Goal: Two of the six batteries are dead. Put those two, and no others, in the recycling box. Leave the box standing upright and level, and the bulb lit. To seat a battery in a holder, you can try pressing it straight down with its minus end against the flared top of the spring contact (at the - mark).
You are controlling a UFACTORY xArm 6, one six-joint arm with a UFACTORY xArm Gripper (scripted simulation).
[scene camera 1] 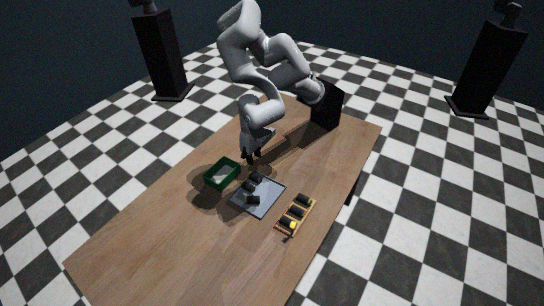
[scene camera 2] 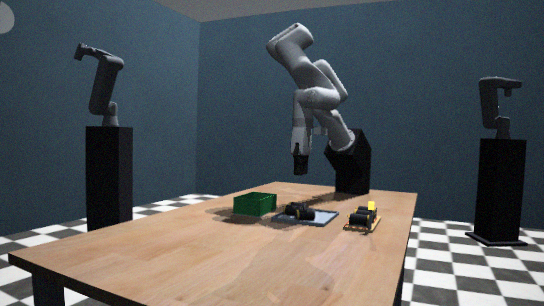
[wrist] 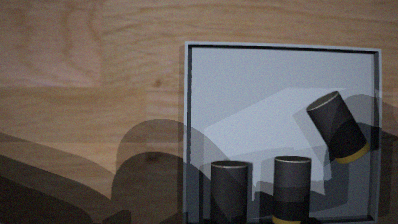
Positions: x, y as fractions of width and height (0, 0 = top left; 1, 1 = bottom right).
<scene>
A green recycling box shows in scene camera 1 (0.41, 0.56) and in scene camera 2 (0.47, 0.67); in the wrist view it is out of frame.
</scene>
